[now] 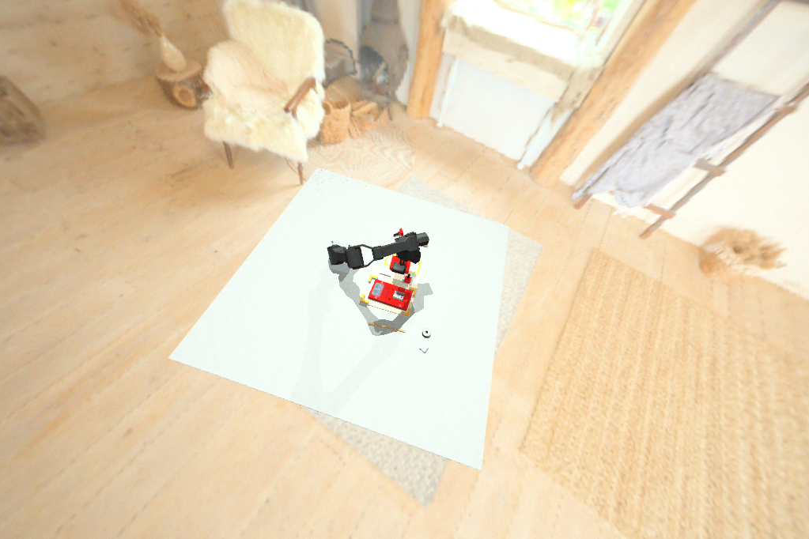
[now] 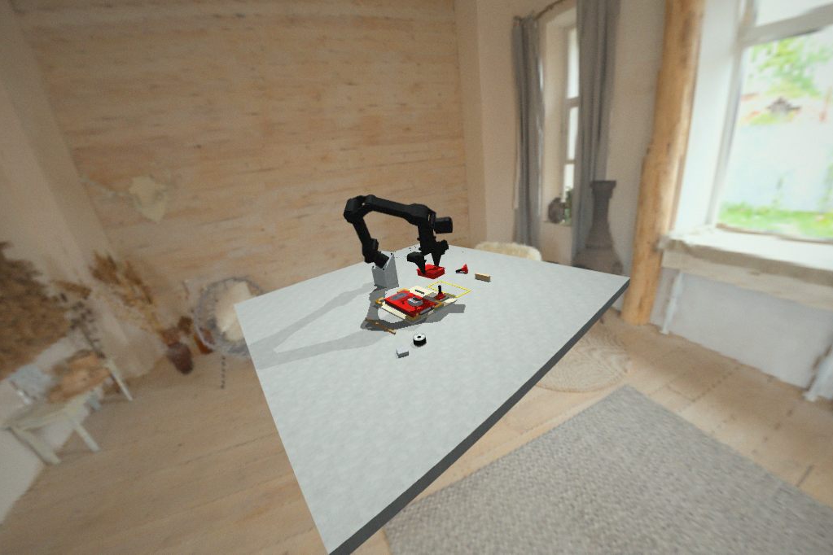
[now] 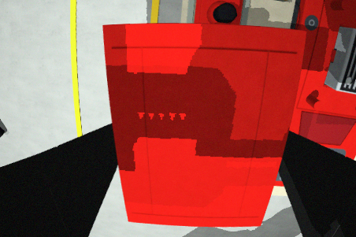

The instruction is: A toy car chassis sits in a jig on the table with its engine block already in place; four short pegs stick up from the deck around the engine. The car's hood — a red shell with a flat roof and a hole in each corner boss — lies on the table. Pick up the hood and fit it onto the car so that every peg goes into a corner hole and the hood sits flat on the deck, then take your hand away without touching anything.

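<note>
Now: the grey holder 70 mm below my gripper tip, 60 mm ahead of it and 10 mm to the right of it. From my gripper tip the other things lie so: wooden block 250 mm to the left, 90 mm below, 50 mm ahead; then red hood right at my gripper tip; then thin wooden stick 290 mm to the right, 100 mm below, 50 mm ahead.
</note>
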